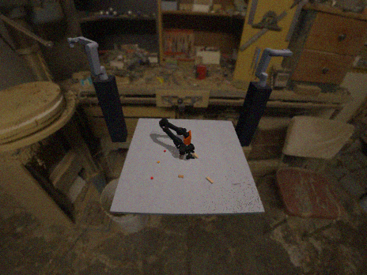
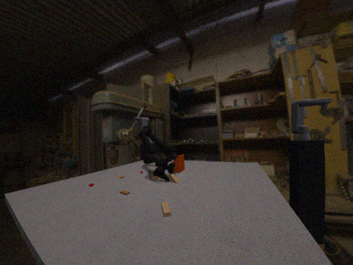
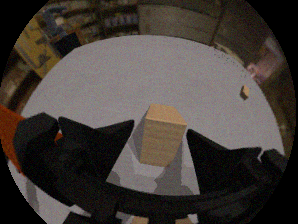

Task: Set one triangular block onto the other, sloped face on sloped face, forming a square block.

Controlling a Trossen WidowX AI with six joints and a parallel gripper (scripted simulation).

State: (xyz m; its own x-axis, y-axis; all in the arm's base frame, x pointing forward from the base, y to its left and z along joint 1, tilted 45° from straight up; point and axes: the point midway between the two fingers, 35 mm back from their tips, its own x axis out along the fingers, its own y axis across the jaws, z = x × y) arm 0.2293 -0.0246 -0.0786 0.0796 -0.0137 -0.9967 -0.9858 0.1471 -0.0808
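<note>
Now: the tan triangular block 10 mm above my gripper tip. Also, from my gripper tip: tan stick 310 mm ahead, 110 mm to the left, 10 mm below; orange bit 380 mm to the right, 60 mm ahead, 10 mm below.
</note>
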